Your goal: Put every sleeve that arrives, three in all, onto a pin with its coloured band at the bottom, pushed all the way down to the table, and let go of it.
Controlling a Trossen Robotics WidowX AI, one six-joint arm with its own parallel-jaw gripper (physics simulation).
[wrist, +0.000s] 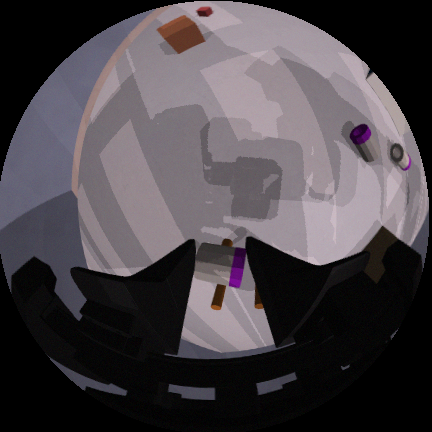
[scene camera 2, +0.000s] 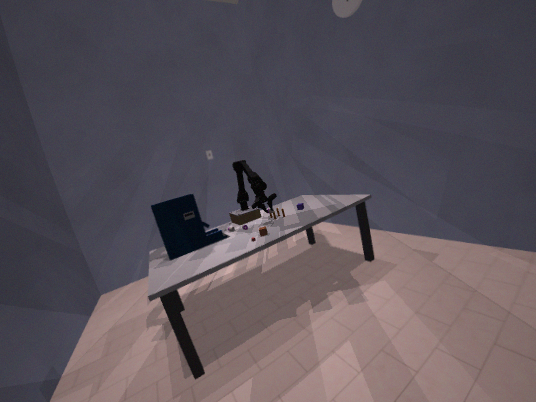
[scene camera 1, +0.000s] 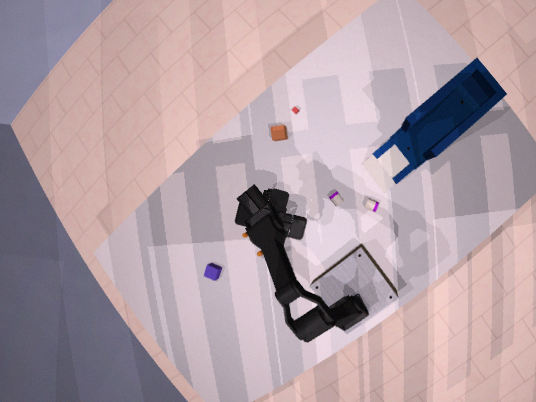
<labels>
An orange cube (wrist: pixel 181 34) sits on the table.
</labels>
